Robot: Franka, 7 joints.
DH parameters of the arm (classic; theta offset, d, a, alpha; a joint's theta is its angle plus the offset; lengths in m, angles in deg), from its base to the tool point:
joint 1: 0 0.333 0 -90
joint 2: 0 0 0 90
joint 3: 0 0.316 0.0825 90
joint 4: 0 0 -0.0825 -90
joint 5: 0 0.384 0 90
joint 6: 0 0 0.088 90
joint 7: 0 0.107 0 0
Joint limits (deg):
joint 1: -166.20..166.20
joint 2: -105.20..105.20
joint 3: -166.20..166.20
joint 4: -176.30..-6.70
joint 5: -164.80..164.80
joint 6: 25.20..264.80
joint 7: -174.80..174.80
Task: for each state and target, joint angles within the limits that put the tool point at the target. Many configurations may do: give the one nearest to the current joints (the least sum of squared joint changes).
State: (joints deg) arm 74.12 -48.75 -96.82 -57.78 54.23 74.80 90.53
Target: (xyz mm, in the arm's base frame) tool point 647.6 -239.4 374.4
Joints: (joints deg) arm 110.65 -70.60 -111.60 -75.36 50.10 84.04 90.53
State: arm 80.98 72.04 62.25 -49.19 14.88 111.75 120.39
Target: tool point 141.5 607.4 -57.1
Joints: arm 49.66 83.71 30.95 -65.91 8.91 99.44 120.39
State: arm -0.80 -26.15 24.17 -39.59 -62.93 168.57 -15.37
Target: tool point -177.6 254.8 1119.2
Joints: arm -8.41 -31.63 35.47 -39.06 -61.92 164.79 -15.37
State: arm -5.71 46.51 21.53 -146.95 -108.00 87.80 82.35
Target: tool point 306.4 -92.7 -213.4
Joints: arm -14.39 82.59 7.23 -112.50 -116.11 96.28 82.35
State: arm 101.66 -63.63 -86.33 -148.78 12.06 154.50 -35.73
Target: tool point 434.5 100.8 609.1
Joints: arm 94.84 -72.69 -56.67 -136.78 9.83 156.51 -35.73
